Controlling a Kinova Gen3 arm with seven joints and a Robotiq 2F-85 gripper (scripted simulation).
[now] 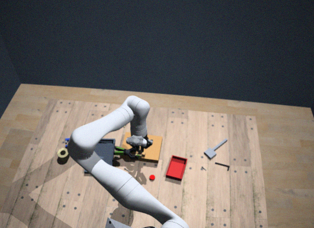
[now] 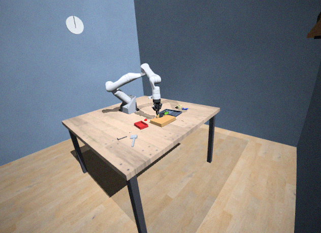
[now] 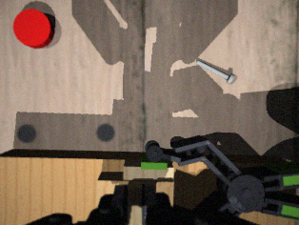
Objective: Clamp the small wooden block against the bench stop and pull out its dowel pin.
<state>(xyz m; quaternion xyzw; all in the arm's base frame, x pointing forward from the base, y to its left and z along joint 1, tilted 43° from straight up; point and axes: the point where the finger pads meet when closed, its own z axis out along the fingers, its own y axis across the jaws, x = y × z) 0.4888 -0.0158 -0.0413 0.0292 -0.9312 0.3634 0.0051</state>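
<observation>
My gripper is now 2 cm above the dowel pin. From my hand the other things lie so: bench board 6 cm below, 6 cm ahead, 1 cm to the left; then wooden block 4 cm below; then red disc 10 cm behind, 8 cm to the right, 8 cm below.
</observation>
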